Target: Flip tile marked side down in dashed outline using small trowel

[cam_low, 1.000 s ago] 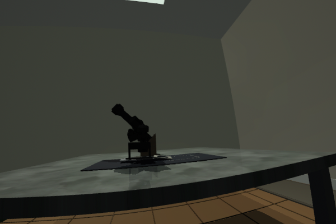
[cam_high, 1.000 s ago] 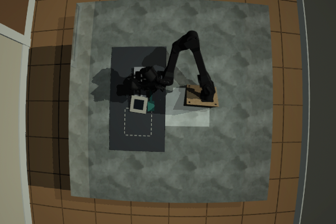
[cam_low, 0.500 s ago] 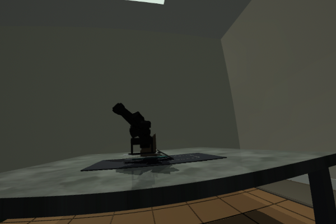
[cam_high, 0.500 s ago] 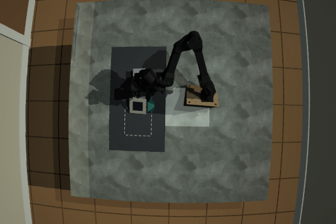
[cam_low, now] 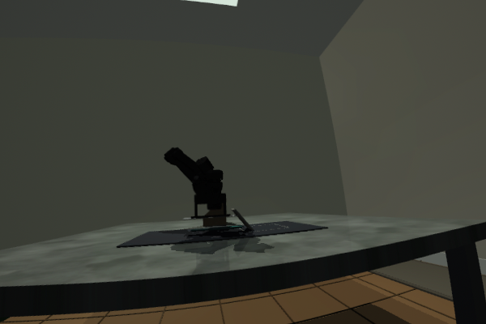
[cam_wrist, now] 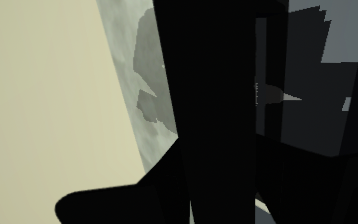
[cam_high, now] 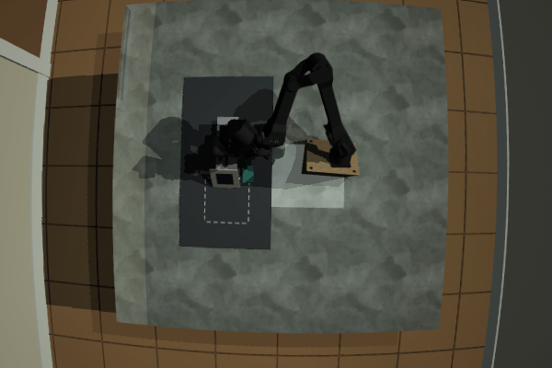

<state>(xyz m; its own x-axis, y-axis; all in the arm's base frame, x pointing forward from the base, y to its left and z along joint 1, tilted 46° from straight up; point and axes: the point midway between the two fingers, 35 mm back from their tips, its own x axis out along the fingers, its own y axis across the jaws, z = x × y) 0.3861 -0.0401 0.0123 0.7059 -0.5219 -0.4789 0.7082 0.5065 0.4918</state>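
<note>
The tile lies 10 cm to the left of my gripper tip, 6 cm below it and 2 cm behind it. Also, from my gripper tip: dark mat (12 cm below, 3 cm to the left, 1 cm behind); teal trowel (10 cm below, 10 cm behind, 3 cm to the left).
</note>
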